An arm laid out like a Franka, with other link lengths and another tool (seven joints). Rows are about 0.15 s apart.
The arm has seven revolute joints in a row. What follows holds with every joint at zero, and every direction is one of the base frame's. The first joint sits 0.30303 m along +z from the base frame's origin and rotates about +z. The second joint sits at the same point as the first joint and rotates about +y. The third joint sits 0.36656 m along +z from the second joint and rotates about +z. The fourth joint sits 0.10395 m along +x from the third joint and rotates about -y. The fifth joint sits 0.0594 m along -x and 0.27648 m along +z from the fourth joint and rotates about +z. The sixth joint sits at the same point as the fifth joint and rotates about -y. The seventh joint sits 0.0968 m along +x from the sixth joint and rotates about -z. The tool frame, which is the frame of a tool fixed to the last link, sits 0.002 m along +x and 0.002 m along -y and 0.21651 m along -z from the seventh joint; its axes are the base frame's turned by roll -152.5, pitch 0 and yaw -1.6 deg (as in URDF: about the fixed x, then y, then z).
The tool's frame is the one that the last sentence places.
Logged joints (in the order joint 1, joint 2, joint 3, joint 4, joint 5, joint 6, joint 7), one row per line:
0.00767 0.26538 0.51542 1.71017 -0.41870 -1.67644 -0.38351
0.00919 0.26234 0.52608 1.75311 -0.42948 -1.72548 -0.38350
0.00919 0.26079 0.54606 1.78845 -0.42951 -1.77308 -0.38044
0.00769 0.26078 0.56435 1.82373 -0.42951 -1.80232 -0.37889
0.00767 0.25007 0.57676 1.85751 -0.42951 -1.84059 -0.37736
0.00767 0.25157 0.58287 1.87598 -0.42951 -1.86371 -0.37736
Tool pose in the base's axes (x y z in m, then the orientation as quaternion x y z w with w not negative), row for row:
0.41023 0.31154 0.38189 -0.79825 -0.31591 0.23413 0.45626
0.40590 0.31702 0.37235 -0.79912 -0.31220 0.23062 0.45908
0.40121 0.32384 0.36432 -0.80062 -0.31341 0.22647 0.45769
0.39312 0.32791 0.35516 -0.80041 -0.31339 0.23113 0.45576
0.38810 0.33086 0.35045 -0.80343 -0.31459 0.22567 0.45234
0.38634 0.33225 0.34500 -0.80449 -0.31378 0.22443 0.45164
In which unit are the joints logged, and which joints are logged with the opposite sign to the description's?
The joints are logged in radians. Opposite sign: joint 4, joint 5, joint 6.
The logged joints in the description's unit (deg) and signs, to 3 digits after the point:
0.439 15.205 29.531 -97.986 23.990 96.053 -21.974
0.527 15.031 30.142 -100.446 24.607 98.863 -21.973
0.527 14.942 31.287 -102.471 24.609 101.590 -21.798
0.441 14.942 32.335 -104.492 24.609 103.265 -21.709
0.439 14.328 33.046 -106.427 24.609 105.458 -21.621
0.439 14.414 33.396 -107.486 24.609 106.783 -21.621

